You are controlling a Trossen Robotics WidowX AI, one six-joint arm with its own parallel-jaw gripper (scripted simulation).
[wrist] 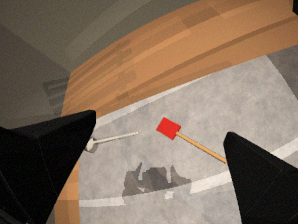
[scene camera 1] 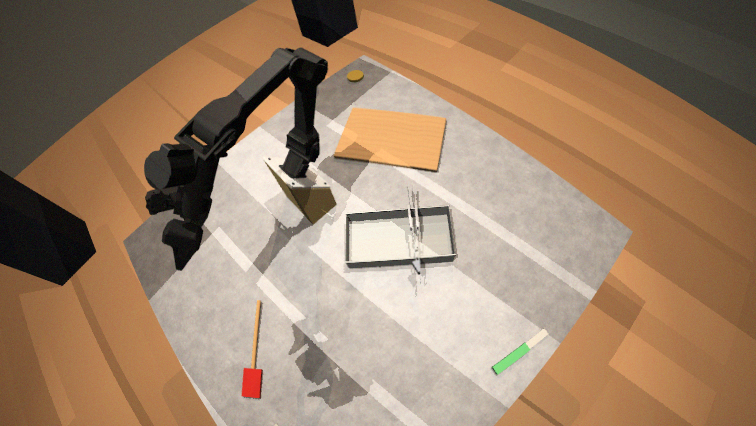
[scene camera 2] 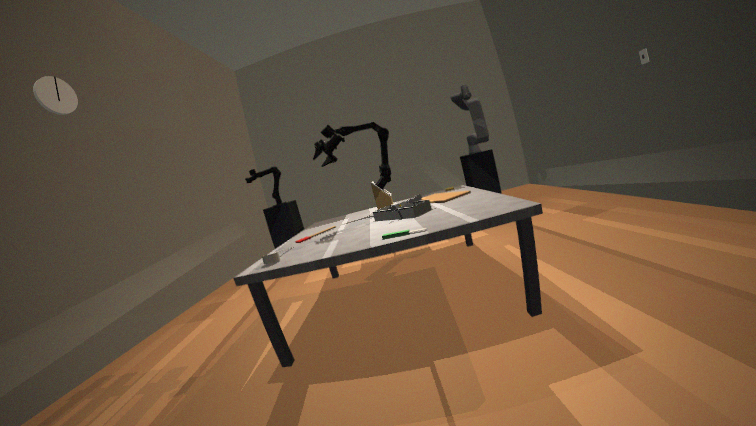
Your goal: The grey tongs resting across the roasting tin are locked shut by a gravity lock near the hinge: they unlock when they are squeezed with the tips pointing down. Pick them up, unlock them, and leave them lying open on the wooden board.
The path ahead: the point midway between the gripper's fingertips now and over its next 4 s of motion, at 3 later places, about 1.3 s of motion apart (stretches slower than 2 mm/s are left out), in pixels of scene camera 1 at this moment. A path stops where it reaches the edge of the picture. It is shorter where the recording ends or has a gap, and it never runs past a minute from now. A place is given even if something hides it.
My gripper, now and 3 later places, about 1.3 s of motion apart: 183,256; 412,216; 416,224; 414,209
